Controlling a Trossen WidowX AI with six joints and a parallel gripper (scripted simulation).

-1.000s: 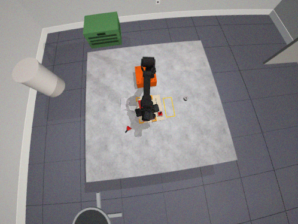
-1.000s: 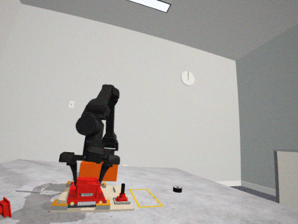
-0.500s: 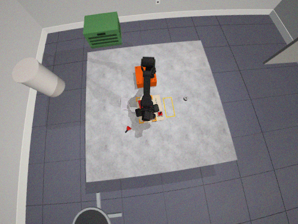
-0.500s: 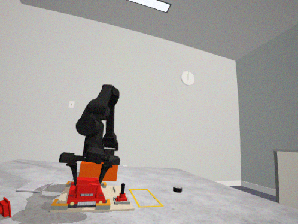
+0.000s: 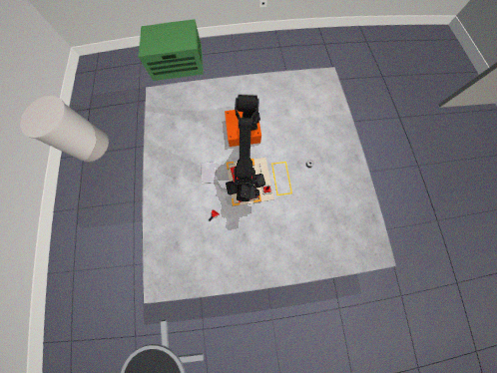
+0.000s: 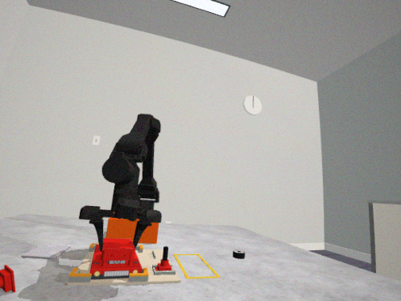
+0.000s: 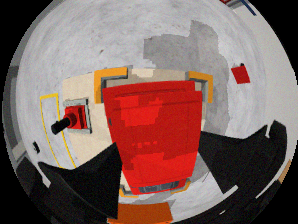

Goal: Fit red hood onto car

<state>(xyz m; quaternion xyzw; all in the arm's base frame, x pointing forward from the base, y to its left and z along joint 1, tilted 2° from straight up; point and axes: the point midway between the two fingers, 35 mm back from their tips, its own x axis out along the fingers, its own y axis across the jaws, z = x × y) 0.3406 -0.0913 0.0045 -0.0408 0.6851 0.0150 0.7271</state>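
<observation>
Right now my gripper tip is 10 mm below the red hood. Round my gripper tip: grey engine block: 20 mm below, 10 mm to the left, 10 mm behind.
</observation>
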